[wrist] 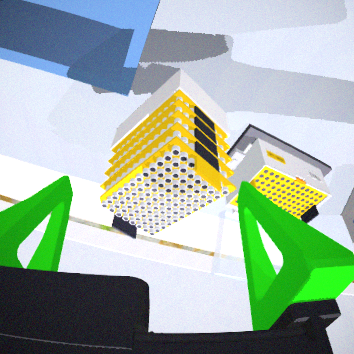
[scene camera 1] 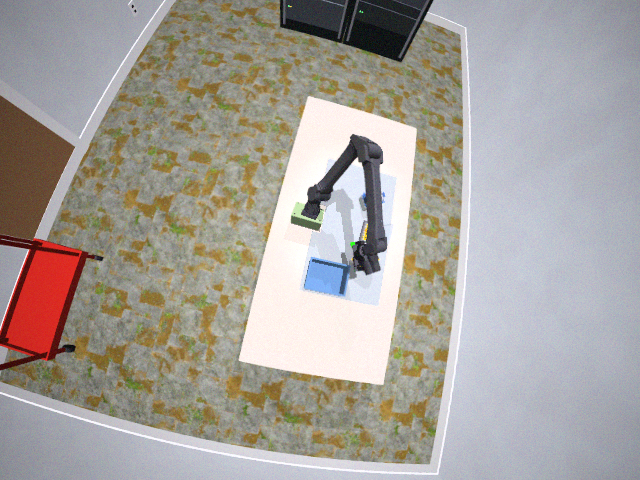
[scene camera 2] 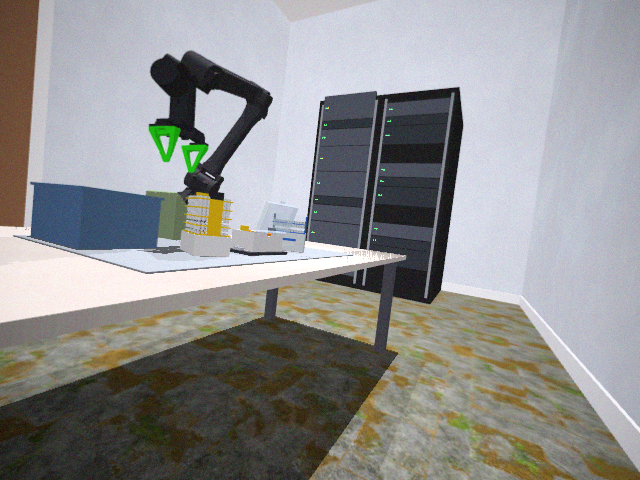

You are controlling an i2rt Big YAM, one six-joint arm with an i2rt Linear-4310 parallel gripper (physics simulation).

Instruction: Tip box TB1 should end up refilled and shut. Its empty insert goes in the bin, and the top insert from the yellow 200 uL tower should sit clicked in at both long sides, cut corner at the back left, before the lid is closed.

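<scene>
My gripper [scene camera 2: 179, 165] [wrist: 154, 186] is open and empty, its green fingers wide apart above the yellow tower. The tower [scene camera 2: 209, 217] [wrist: 170, 165] stands upright on a pale base, with several yellow inserts stacked; tips show in the top one in the wrist view. Tip box TB1 [scene camera 2: 256, 240] [wrist: 280, 157] stands beside it, pale, on a dark holder. Its yellow insert [wrist: 282, 192] sits inside and shows dark, empty holes. A faint clear sheet beside it in the wrist view looks like its open lid. The blue bin [scene camera 1: 325, 279] [scene camera 2: 103, 217] stands on the tower's other side. The insert's cut corner cannot be made out.
A second box [scene camera 1: 364, 201] [scene camera 2: 294, 242] with blue parts stands beyond TB1, a raised clear lid [scene camera 2: 280, 211] near it. The arm's base sits by a green block [scene camera 1: 305, 219] [scene camera 2: 168, 214] at the table edge. Server racks [scene camera 2: 439, 206] stand behind.
</scene>
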